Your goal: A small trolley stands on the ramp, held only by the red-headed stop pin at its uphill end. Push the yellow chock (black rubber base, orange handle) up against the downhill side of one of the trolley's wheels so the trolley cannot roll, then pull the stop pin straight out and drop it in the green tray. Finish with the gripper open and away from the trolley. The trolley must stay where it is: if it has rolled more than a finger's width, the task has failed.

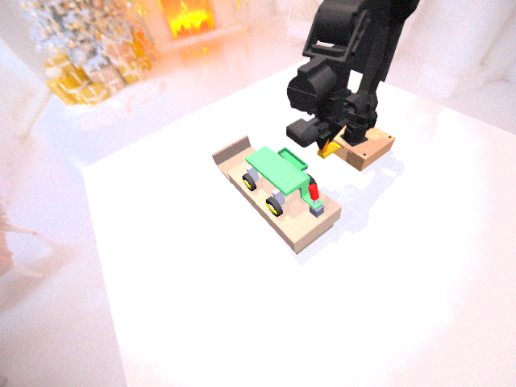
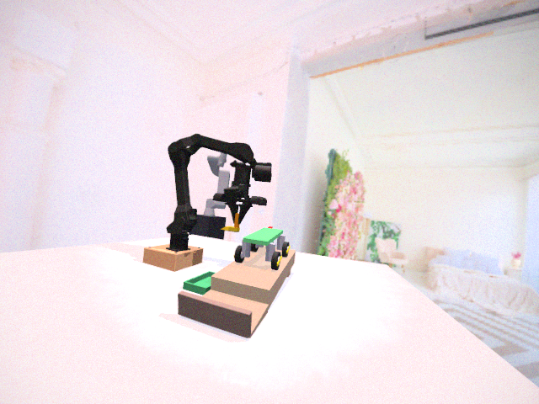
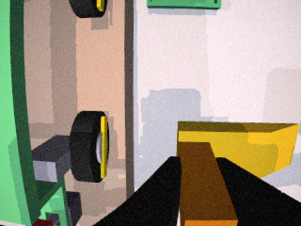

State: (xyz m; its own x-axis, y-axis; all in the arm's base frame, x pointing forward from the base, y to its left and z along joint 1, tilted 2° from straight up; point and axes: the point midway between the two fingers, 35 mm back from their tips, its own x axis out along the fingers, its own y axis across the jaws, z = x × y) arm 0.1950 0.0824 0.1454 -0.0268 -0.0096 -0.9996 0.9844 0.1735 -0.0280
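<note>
The red-headed stop pin lies 10 cm to the left of my gripper tip, 8 cm ahead of it and 4 cm below it. The rest, counted from my gripper tip: end wall 28 cm to the right, 17 cm ahead, 14 cm below; then trolley 12 cm ahead, 6 cm below, 1 cm to the right; then yellow chock 2 cm behind, 1 cm below.
</note>
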